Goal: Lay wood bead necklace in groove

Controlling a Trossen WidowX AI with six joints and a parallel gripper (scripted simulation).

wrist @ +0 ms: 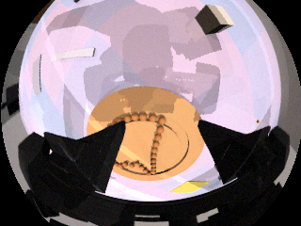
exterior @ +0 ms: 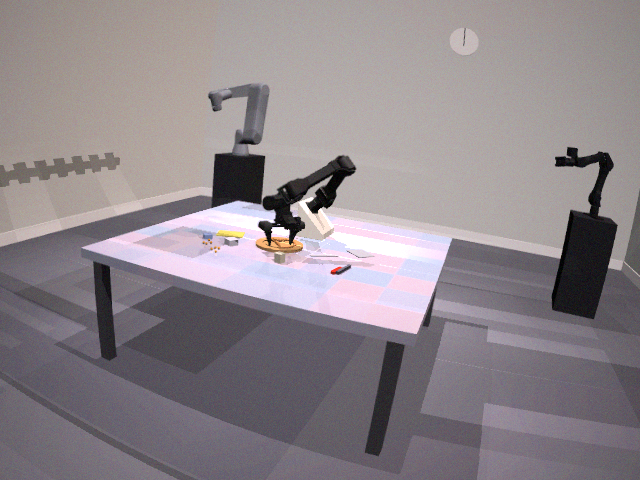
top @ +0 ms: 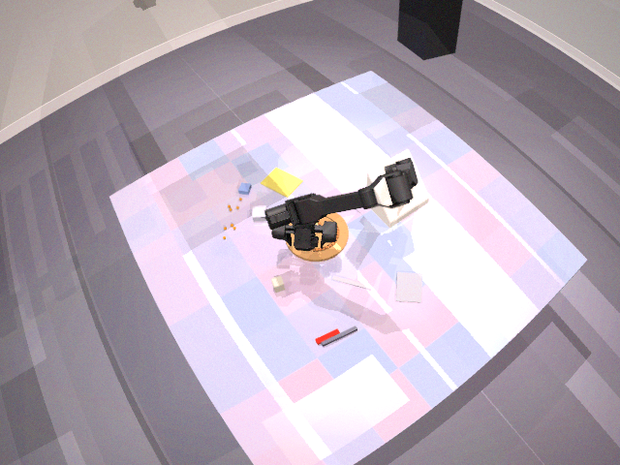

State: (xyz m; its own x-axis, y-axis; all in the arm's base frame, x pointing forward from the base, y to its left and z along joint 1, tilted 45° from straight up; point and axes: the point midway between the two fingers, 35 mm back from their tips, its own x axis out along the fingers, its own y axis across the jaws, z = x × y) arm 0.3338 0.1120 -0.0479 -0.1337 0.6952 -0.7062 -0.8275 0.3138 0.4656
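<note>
My gripper tip is now 5 cm past the round bead board, 3 cm to the left of it and 1 cm above it. Also, from my gripper tip: cream cube (13 cm ahead, 8 cm to the left); then white block (19 cm to the right, 7 cm ahead, 1 cm below); then thin rod (17 cm to the left, 6 cm behind, 2 cm below).
</note>
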